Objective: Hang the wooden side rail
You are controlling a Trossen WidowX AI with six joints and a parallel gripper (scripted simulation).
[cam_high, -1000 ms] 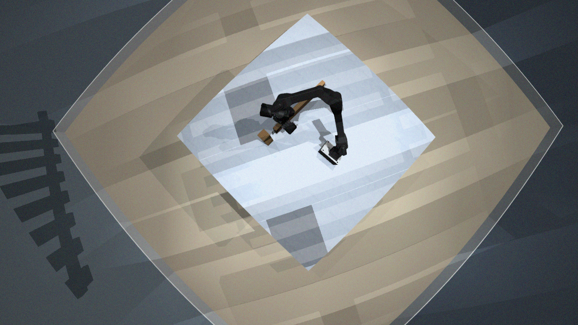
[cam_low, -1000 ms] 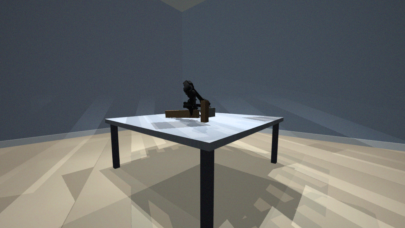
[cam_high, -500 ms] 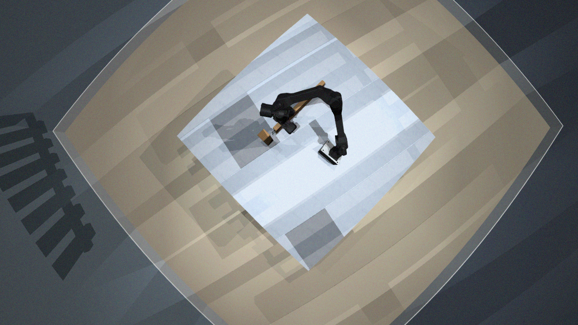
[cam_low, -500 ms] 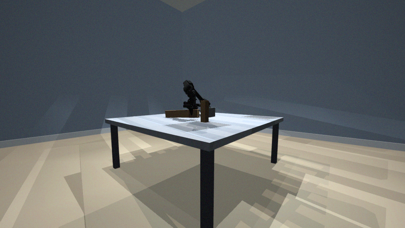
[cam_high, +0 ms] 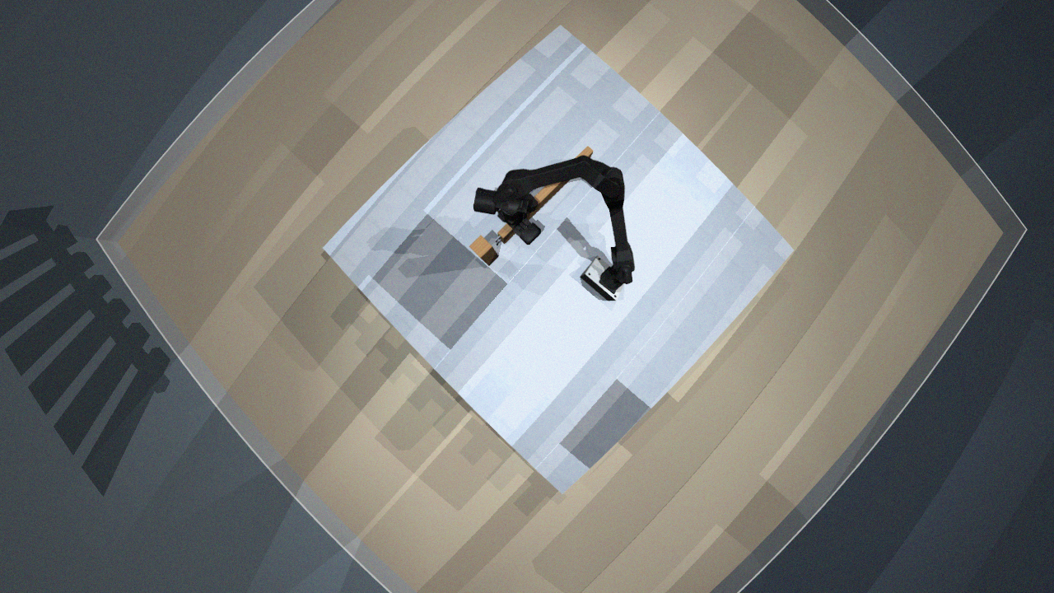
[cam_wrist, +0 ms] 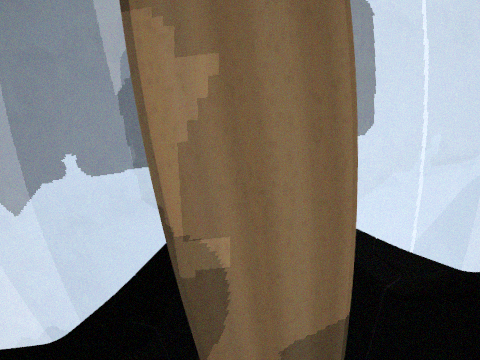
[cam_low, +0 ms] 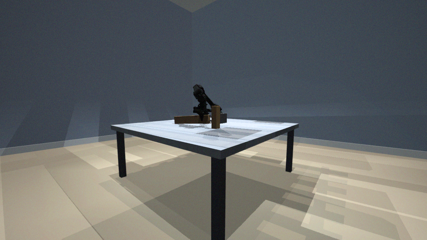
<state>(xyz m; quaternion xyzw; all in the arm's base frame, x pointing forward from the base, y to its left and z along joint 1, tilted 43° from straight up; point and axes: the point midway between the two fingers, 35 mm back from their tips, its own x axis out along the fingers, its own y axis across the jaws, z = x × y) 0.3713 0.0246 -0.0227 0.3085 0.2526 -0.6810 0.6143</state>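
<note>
My gripper tip is now 140 mm to the right of the headboard post, 40 mm below it and 20 mm short of it.
</note>
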